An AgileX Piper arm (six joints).
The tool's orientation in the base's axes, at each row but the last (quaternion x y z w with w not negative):
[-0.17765, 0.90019, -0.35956, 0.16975]
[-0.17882, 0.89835, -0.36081, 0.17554]
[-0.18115, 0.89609, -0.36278, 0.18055]
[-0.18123, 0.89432, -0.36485, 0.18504]
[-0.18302, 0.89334, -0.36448, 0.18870]
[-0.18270, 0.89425, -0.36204, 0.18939]
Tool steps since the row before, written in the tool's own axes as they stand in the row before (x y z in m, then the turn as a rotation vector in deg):
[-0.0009, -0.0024, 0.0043, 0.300, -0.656, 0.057]
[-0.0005, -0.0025, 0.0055, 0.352, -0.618, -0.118]
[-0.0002, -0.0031, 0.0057, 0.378, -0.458, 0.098]
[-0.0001, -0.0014, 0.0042, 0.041, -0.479, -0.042]
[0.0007, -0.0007, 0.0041, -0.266, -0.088, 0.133]
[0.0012, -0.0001, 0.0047, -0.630, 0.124, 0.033]
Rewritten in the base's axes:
[0.0031, -0.0038, -0.0011, -0.109, -0.611, 0.372]
[0.0034, -0.0047, -0.0019, -0.240, -0.506, 0.454]
[0.0034, -0.0053, -0.0016, -0.195, -0.537, 0.189]
[0.0023, -0.0033, -0.0018, 0.036, -0.314, 0.365]
[0.0015, -0.0032, -0.0024, 0.308, -0.013, 0.029]
[0.0012, -0.0033, -0.0033, 0.535, 0.356, 0.019]

